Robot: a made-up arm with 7 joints.
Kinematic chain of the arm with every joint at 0, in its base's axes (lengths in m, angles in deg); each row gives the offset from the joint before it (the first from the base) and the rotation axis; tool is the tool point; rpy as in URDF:
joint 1: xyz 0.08 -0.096 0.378 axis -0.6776 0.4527 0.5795
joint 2: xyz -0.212 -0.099 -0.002 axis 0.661 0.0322 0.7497
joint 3: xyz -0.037 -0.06 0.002 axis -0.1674 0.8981 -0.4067
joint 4: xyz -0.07 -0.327 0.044 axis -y
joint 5: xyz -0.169 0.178 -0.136 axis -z
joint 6: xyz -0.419 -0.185 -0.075 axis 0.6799 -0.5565 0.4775
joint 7: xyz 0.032 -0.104 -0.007 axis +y
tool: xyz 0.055 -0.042 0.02 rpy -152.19 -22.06 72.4
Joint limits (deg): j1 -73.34..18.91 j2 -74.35..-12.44 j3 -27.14..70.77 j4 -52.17..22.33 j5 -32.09..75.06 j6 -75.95..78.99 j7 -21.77..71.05
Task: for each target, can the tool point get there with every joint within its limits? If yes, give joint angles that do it. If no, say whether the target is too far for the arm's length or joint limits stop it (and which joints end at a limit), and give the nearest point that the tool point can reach.
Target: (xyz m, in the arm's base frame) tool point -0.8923 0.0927 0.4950
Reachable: yes | joints -30.88 -32.63 49.58 3.78 -8.75 11.13 49.54
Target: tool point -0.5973 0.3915 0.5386
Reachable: yes | joints -29.92 -39.95 52.09 3.94 35.90 39.60 48.14
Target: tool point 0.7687 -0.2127 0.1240
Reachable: no: joint limits stop it (at a limit: joint 2, joint 3, joint 4, joint 5, joint 6, joint 7) | nearest point 0.4229 0.1699 0.5676 | short by 0.680 m
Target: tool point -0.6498 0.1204 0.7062
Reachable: yes | joints -40.79 -21.21 48.89 -25.08 32.19 64.82 31.09
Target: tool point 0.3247 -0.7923 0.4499
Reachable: no: joint limits stop it (at a limit: joint 1, joint 2, joint 3, joint 4, joint 5) | nearest point -0.1072 -0.9169 0.3037 | short by 0.473 m
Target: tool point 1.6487 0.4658 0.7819
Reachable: no: too far | nearest point 0.4172 0.1977 0.6524 | short by 1.267 m
